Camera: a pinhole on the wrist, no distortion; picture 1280 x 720 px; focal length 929.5 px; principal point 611.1 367.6 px. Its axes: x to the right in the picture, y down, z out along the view. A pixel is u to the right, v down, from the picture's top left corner.
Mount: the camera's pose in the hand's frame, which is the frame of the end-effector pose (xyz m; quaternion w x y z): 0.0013 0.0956 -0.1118 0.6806 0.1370 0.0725 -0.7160
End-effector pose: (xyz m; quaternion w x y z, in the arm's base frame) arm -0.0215 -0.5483 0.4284 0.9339 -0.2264 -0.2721 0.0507
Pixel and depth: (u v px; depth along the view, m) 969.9 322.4 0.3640
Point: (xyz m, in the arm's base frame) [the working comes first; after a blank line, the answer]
In the camera's frame: 0.1405 -0.0177 0.3640

-0.1756 -0.6126 0.6090
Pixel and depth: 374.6 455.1 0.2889
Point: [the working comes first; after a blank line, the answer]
In the camera's frame: -0.0735 0.0272 0.2889

-0.1162 -0.4021 0.5339
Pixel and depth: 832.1 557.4 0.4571
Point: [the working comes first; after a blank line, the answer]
In the camera's frame: 0.1087 0.0933 0.4571

-0.1458 -0.5511 0.7407
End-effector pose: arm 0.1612 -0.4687 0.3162 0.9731 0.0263 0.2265 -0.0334
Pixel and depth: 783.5 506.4 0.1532
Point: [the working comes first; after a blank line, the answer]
In the camera's frame: 0.0284 0.0229 0.1532

0.1823 -0.4485 0.3381
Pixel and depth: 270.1 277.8 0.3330
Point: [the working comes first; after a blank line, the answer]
In the camera's frame: -0.1222 -0.0322 0.3330

0.2224 -0.3642 0.5602
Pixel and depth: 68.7 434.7 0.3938
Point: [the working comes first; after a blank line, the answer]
In the camera's frame: -0.2298 0.0284 0.3938

0.3223 -0.2926 0.6222
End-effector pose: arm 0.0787 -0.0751 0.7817 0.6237 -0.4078 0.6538 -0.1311
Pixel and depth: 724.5 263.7 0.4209
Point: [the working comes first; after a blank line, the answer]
In the camera's frame: 0.0514 -0.0470 0.4209

0.3447 0.0315 0.8431
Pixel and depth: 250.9 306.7 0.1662
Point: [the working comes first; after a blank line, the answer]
In the camera's frame: -0.0644 -0.0109 0.1662

0.0951 0.0323 0.7117
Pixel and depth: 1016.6 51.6 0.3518
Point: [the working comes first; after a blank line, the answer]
In the camera's frame: 0.1535 -0.1196 0.3518

0.2700 -0.0009 0.9608
